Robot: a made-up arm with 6 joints. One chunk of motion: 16 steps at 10 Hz.
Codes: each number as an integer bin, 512 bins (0 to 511) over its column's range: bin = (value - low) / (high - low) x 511, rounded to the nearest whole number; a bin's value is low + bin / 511 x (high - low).
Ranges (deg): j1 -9..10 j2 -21..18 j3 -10..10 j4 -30..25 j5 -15..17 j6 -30..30
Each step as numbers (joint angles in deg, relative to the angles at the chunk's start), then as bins.
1 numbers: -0.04 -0.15 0.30 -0.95 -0.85 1.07
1 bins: 241 273 263 270 226 265
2 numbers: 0.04 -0.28 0.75 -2.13 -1.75 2.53
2 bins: 243 271 275 259 212 277
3 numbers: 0.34 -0.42 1.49 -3.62 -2.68 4.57
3 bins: 251 270 294 245 197 294
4 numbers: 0.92 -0.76 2.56 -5.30 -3.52 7.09
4 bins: 267 265 321 229 183 316
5 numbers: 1.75 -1.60 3.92 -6.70 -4.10 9.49
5 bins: 289 254 356 216 174 336
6 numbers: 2.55 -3.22 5.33 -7.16 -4.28 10.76
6 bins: 311 233 392 212 171 347
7 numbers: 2.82 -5.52 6.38 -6.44 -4.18 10.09
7 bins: 318 203 419 219 173 341
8 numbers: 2.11 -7.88 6.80 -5.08 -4.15 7.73
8 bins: 299 172 429 232 173 321
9 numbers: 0.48 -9.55 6.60 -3.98 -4.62 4.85
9 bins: 255 150 424 242 166 297
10 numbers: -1.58 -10.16 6.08 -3.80 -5.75 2.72
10 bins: 200 142 411 243 148 279
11 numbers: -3.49 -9.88 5.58 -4.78 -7.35 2.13
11 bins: 148 146 398 234 122 274
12 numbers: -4.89 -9.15 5.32 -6.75 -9.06 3.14
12 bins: 111 155 391 216 95 282
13 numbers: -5.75 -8.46 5.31 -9.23 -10.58 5.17
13 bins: 87 164 391 193 71 300
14 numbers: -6.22 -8.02 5.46 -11.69 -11.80 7.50
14 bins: 75 170 395 170 51 319
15 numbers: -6.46 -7.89 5.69 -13.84 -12.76 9.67
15 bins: 68 172 401 150 36 338
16 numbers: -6.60 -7.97 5.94 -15.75 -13.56 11.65
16 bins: 65 171 407 132 23 355
